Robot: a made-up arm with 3 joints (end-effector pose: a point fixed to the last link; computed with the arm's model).
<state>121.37 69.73 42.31</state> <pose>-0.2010 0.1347 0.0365 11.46 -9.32 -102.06</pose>
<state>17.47 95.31 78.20</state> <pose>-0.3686 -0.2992 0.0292 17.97 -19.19 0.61</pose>
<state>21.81 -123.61 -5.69</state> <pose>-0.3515 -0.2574 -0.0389 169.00 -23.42 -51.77</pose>
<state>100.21 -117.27 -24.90</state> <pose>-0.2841 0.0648 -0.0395 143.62 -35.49 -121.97</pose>
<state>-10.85 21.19 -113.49</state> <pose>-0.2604 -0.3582 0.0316 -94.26 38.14 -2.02</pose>
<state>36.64 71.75 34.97</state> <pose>-0.4007 -0.2065 0.0404 3.53 -4.34 -16.97</pose>
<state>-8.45 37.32 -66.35</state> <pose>-0.2690 -0.3629 0.0451 -56.27 32.87 14.04</pose>
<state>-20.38 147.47 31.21</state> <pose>-0.2338 -0.3705 0.0306 -73.18 18.37 18.21</pose>
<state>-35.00 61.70 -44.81</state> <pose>-0.1607 -0.4048 0.0454 -60.16 30.21 35.73</pose>
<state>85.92 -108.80 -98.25</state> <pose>-0.3609 0.0179 -0.0052 40.74 -33.46 -53.43</pose>
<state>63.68 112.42 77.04</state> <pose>-0.3908 -0.0650 0.0350 0.91 -11.52 -43.08</pose>
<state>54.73 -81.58 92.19</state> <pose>-0.3655 -0.0944 -0.0156 -147.99 13.85 -78.81</pose>
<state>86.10 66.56 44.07</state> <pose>-0.3509 0.0322 0.0343 15.87 -11.58 -67.17</pose>
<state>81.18 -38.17 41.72</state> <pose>-0.3631 0.0044 -0.0283 125.58 -27.61 -97.68</pose>
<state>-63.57 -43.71 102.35</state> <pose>-0.0310 -0.4017 -0.0226 -174.30 4.24 31.27</pose>
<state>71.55 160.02 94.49</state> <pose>-0.3599 -0.0234 0.0337 -27.50 0.32 -49.01</pose>
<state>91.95 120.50 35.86</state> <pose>-0.2913 0.0509 0.0427 -41.20 12.67 -81.21</pose>
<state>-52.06 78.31 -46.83</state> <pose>-0.0915 -0.3987 0.0383 -81.61 30.29 39.98</pose>
